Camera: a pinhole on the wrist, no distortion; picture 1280 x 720 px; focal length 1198.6 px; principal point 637.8 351.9 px. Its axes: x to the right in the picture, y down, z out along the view. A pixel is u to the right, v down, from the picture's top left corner.
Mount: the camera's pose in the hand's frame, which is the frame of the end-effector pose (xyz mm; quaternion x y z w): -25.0 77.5 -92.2 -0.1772 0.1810 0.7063 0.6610
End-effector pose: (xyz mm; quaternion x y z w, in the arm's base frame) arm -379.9 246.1 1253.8 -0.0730 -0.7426 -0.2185 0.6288
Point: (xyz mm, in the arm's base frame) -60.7 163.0 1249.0
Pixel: behind the camera
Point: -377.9 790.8 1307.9
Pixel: 1179 339
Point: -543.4 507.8 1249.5
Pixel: 326 325
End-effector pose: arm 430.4 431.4 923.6 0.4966 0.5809 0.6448 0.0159
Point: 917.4 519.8 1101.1
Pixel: 739 462
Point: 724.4 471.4 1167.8
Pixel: 928 150
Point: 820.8 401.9 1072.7
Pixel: 902 619
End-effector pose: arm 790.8 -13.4 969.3 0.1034 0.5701 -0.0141 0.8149
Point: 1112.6 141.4 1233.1
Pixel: 447 590
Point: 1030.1 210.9 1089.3
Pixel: 686 276
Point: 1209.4 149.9 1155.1
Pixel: 403 323
